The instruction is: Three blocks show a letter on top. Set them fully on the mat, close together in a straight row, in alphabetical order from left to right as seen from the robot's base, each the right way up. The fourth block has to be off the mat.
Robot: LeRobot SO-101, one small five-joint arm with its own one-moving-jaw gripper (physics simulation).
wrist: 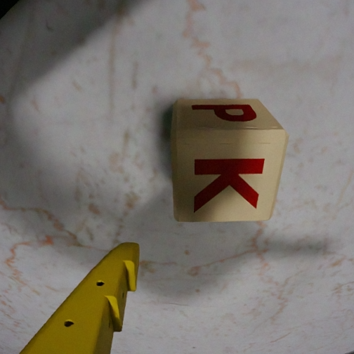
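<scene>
A cream block (230, 187) with a red K on its top face lies on the marble surface, right of the middle of the wrist view. The K is turned sideways, its stem nearest the upper edge of the view and its head toward the right. A side face with a red P shows above it. My gripper's yellow notched fixed jaw (112, 280) comes in from the lower left, its tip below and left of the block, apart from it. The moving jaw is out of the picture, so the gripper is fully open and empty. The mat and the other three blocks do not show.
The pale marble surface (75, 165) with reddish veins lies around the block. Broad soft shadows fall across it at the upper left and below the block. A dark patch shows in the top left corner.
</scene>
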